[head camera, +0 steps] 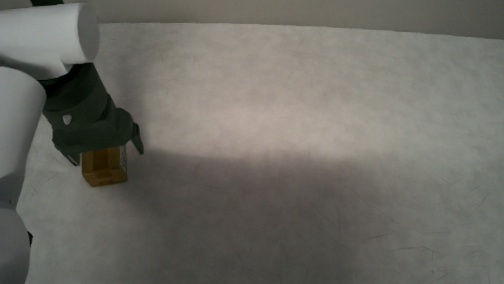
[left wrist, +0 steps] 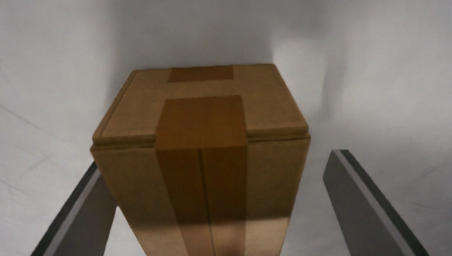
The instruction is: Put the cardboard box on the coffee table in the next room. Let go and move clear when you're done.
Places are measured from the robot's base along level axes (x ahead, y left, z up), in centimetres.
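Pixels of known places: left gripper, fingertip midpoint: (head camera: pixel 108 155) (left wrist: pixel 222 169).
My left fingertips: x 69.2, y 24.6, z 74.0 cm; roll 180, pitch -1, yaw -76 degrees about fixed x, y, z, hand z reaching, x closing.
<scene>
Behind a point stands the place of what it marks.
The brown cardboard box (head camera: pixel 105 175) @(x 64.8, y 23.7, z 75.5 cm) (left wrist: pixel 201 115) @(x 73.5, y 26.2, z 76.0 cm), with darker tape down its middle, stands on the pale, scuffed floor (head camera: pixel 280 90) @(x 85.6, y -3.9, z 72.0 cm). In the head camera it is at the left of the picture, its upper part hidden by the gripper. My left gripper (head camera: pixel 108 158) @(x 69.2, y 24.6, z 74.0 cm) (left wrist: pixel 222 169) @(x 69.2, y 24.6, z 74.0 cm) is open, low over the box, with a finger on either side. In the left wrist view there is a gap between the box and the finger at the right; the tip of the finger at the left is partly hidden behind the box's edge. My right gripper does not show. The coffee table does not show.
A plain grey wall (head camera: pixel 300 12) @(x 106.6, y -8.4, z 73.7 cm) runs along the top of the head camera view, beyond the floor. My left arm (head camera: pixel 45 37) @(x 67.0, y 22.1, z 102.1 cm) fills the left edge of that view. A broad shadow lies across the lower middle of the floor.
</scene>
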